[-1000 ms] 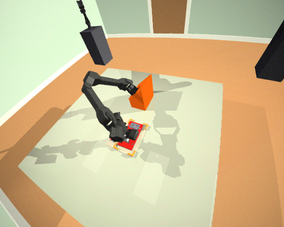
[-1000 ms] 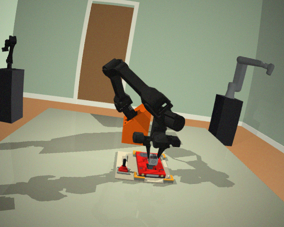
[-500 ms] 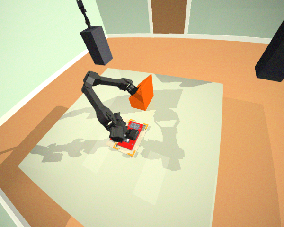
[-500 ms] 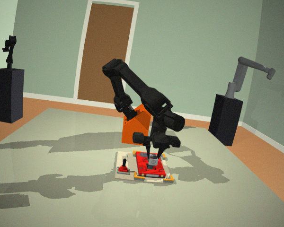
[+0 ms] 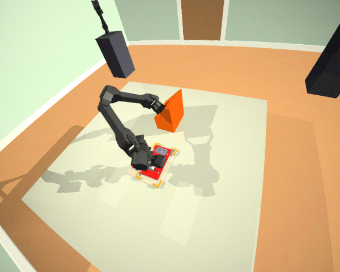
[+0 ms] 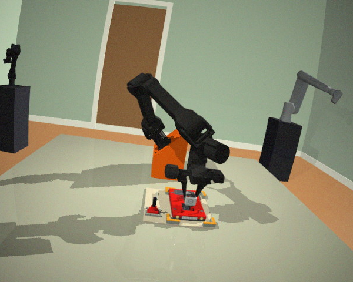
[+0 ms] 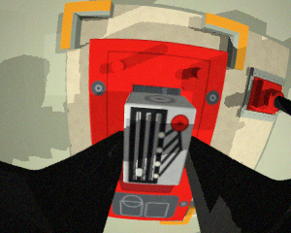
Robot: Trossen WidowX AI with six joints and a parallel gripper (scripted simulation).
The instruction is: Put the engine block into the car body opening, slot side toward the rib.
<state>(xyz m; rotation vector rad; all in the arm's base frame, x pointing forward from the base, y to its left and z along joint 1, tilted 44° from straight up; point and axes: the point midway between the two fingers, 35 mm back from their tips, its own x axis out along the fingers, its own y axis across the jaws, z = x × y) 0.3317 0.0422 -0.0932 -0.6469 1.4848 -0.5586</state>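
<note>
Now: the engine block 1 cm below my gripper tip.
</note>
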